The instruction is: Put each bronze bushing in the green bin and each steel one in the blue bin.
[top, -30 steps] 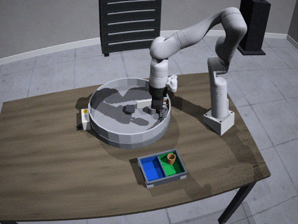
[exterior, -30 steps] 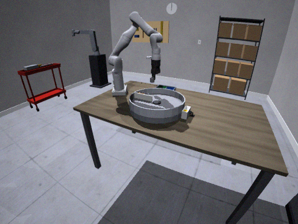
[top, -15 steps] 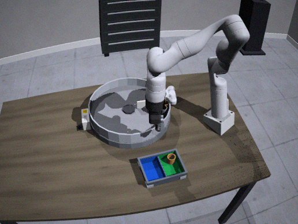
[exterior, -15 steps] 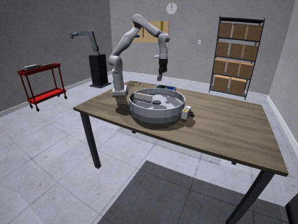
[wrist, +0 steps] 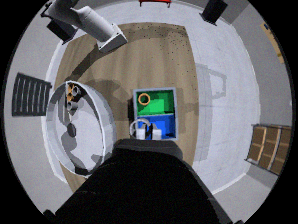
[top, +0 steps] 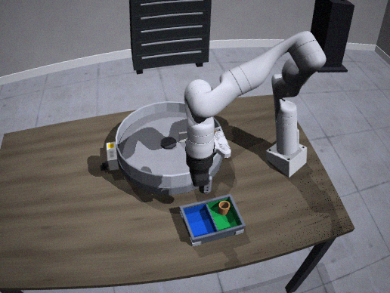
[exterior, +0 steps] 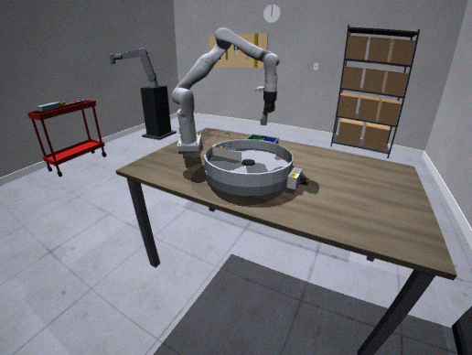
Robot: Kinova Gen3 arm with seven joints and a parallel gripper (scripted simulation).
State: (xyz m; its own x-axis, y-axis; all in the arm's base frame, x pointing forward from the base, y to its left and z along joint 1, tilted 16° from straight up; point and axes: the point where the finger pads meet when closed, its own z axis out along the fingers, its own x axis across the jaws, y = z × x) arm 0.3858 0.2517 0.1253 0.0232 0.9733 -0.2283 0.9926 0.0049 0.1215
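Right now the two-part bin is 170 mm below my hand, 30 mm to the left of it and 20 mm behind it. The rest, counted from my hand: grey turntable: 350 mm to the right, 140 mm below, 60 mm ahead.
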